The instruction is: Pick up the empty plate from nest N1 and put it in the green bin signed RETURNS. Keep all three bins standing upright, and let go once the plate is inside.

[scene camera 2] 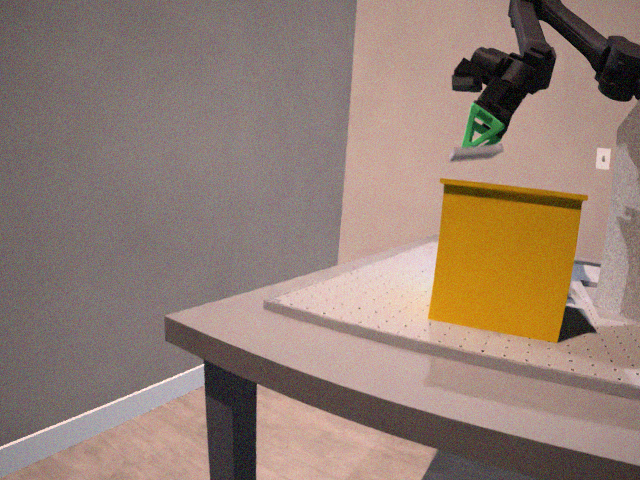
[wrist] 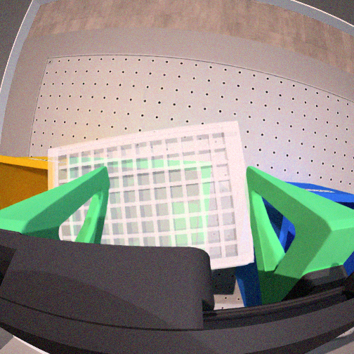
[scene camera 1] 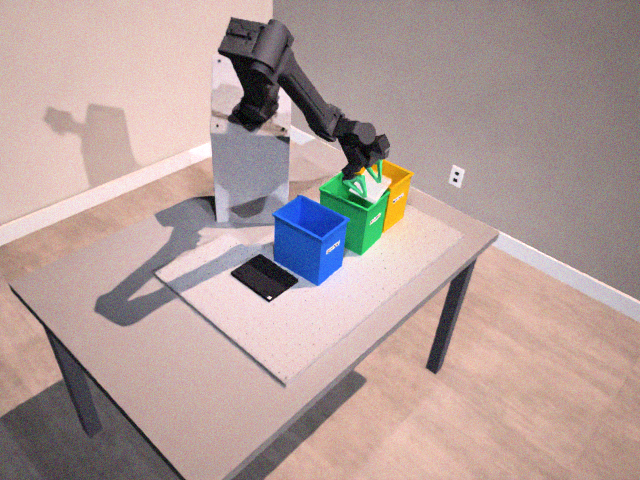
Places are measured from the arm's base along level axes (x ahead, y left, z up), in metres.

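Where they show: gripper, fingertip midpoint: [scene camera 2: 465, 153] [scene camera 1: 372, 190]; arm's base, origin of the base link: [scene camera 1: 255, 109].
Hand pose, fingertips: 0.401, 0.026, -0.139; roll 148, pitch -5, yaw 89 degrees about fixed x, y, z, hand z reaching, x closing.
Things, the pixels of their centre, and the offset from my fingertips, as dx, dy, dz. Level surfaces: height alone.
- white gridded plate, body centre: [scene camera 2: 474, 153] [scene camera 1: 371, 185] -0.016, +0.022, -0.001
- green bin, body centre: [scene camera 1: 351, 213] -0.079, +0.047, -0.148
- flat black nest, body centre: [scene camera 1: 264, 276] -0.180, -0.278, -0.230
- yellow bin, body centre: [scene camera 2: 505, 254] [scene camera 1: 376, 193] -0.071, +0.199, -0.148
- blue bin, body centre: [scene camera 1: 309, 240] -0.114, -0.146, -0.148
- perforated board, its level: dz -0.237
The white gridded plate [scene camera 1: 377, 190] [scene camera 2: 478, 152] [wrist: 160, 200] is held slightly tilted between the green fingers of my gripper [scene camera 1: 372, 189] [scene camera 2: 471, 146] [wrist: 176, 175]. It hangs above the green bin [scene camera 1: 356, 222], which stands upright; its small sign is hard to read. In the wrist view, parts of the green bin show through the plate, and the plate's far edge reaches past the bin's rim. In scene camera 2, the plate is clear above the rim height of the yellow bin, and the green bin is hidden. A flat black nest [scene camera 1: 264, 276] lies beside the blue bin; no N1 label is readable.
The yellow bin [scene camera 1: 397, 206] [scene camera 2: 504, 258] [wrist: 22, 185] and the blue bin [scene camera 1: 305, 253] [wrist: 320, 192] stand upright on either side of the green bin. They stand on a perforated board [scene camera 1: 289, 341] [scene camera 2: 361, 304] [wrist: 165, 90]. A pale upright panel [scene camera 1: 250, 175] stands behind, near the arm's base.
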